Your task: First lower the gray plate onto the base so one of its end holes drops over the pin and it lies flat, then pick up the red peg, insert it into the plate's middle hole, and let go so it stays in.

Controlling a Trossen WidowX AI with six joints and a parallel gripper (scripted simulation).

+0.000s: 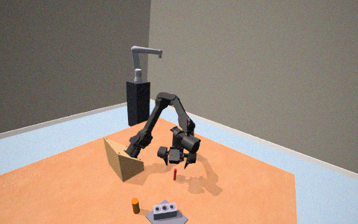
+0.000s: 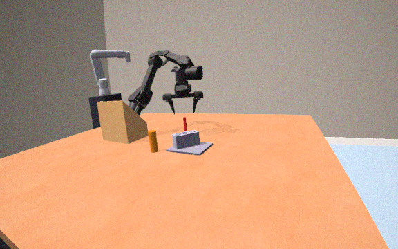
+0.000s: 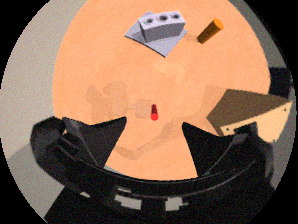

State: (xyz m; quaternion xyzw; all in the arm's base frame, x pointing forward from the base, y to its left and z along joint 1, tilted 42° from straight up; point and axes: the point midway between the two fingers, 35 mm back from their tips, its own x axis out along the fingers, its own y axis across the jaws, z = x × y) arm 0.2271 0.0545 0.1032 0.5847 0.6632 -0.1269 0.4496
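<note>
Now: gripper tip 60 mm above the red peg. From my gripper tip the other things lie so: gray base (110 mm ahead, 180 mm to the right, 90 mm below); then orange cylinder (10 mm behind, 260 mm to the right, 60 mm below); then gray plate (90 mm ahead, 190 mm to the right, 50 mm below).
</note>
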